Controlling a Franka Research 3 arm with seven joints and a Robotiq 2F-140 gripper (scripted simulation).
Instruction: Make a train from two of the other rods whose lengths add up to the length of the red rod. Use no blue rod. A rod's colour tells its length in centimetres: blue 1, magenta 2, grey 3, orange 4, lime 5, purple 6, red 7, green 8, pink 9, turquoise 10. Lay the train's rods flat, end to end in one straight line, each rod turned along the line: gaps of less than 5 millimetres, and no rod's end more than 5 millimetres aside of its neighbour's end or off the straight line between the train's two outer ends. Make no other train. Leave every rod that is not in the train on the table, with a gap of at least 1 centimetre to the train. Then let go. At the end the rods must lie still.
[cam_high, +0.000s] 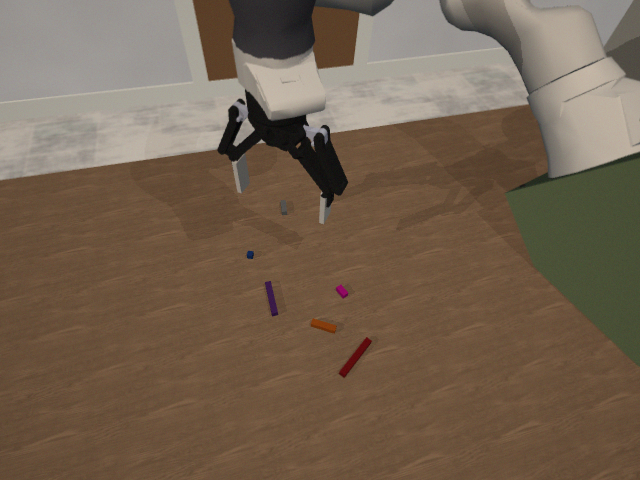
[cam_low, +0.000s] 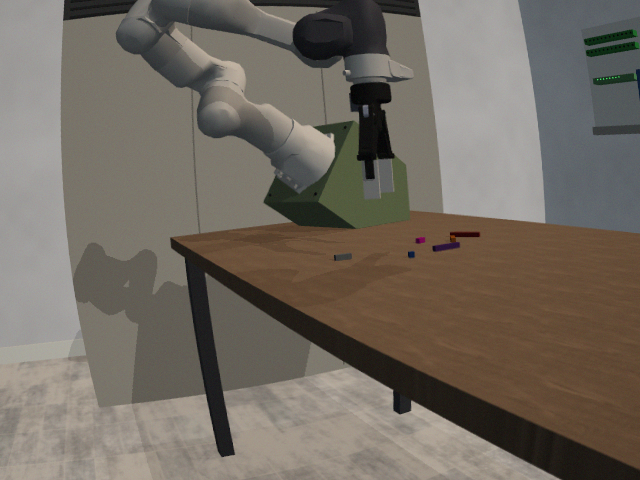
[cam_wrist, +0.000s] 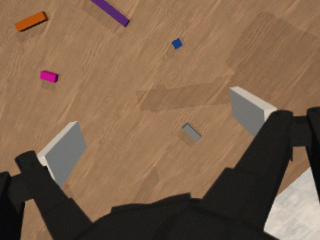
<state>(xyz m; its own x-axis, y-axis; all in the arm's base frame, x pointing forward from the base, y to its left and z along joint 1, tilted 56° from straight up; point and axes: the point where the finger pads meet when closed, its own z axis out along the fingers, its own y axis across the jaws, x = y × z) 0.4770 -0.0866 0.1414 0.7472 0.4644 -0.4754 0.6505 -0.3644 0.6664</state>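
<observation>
Right now my hand is 18 cm to the right of the orange rod, 11 cm above it and 1 cm short of it. From my hand the other things lie so: grey rod 11 cm below, 7 cm to the right, 3 cm behind; then blue rod 11 cm below, 7 cm ahead, 1 cm to the left; then purple rod 11 cm below, 10 cm to the left, 6 cm ahead.
</observation>
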